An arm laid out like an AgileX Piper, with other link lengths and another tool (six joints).
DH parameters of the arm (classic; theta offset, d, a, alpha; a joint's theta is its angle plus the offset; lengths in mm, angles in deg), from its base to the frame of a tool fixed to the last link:
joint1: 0 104.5 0 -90
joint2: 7.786 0 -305 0
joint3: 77.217 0 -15.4 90
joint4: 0 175.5 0 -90
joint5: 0 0 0 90
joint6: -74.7 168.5 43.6 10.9
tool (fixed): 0 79.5 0 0
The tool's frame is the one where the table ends.
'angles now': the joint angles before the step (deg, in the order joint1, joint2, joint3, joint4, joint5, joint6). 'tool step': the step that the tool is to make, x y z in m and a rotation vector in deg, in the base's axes. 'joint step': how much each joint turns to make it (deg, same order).
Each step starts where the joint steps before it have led.
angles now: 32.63 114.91 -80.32 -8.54 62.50 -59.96
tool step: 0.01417 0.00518 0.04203 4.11 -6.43 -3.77
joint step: 0.00 -4.87 -2.93 -0.08 0.67 3.75
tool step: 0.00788 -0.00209 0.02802 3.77 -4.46 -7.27
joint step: 0.00 -3.07 -1.72 -0.24 0.01 7.47
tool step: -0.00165 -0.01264 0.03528 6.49 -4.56 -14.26
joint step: 0.00 -4.91 -0.88 -0.20 0.48 14.73
